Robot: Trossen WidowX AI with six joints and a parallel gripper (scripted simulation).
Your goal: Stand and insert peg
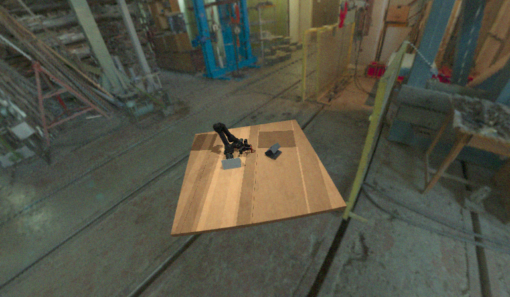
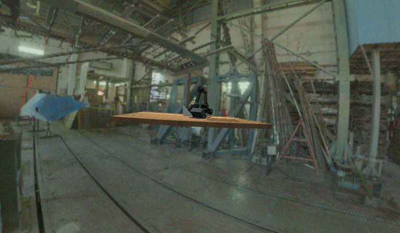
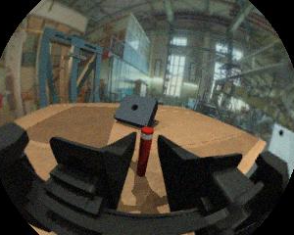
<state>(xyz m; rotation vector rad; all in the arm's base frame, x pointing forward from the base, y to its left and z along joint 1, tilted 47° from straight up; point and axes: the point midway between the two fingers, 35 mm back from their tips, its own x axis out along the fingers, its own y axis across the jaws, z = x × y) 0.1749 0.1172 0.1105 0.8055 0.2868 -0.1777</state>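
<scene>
The red peg is 1 cm below my gripper tip. Also, from my gripper tip: dark sloped panel 21 cm ahead, 3 cm to the right, 3 cm below.
</scene>
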